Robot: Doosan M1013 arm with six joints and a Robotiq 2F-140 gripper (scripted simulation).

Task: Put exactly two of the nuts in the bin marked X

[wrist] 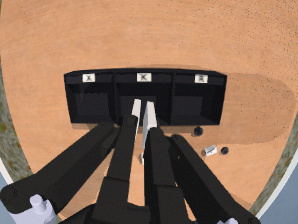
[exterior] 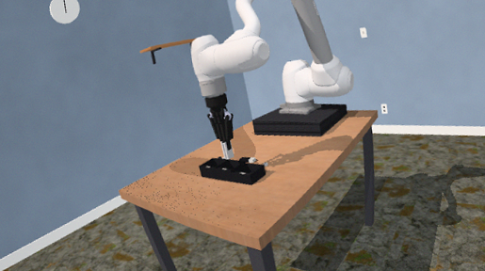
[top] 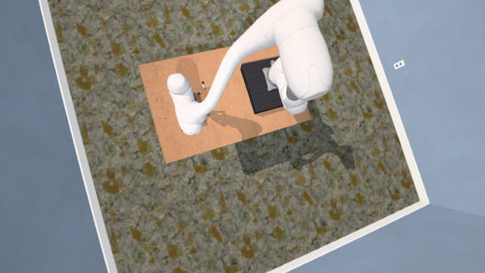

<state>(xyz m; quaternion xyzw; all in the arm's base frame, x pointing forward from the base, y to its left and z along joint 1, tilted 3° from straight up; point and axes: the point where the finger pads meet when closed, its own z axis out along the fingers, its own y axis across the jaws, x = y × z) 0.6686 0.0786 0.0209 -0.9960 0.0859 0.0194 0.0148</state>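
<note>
The black bin row lies 80 mm below my hand and 10 mm ahead of it. From my hand the other things lie so: white piece: 150 mm to the right, 110 mm behind, 100 mm below; then pale nut: 110 mm behind, 100 mm below, 70 mm to the left.
</note>
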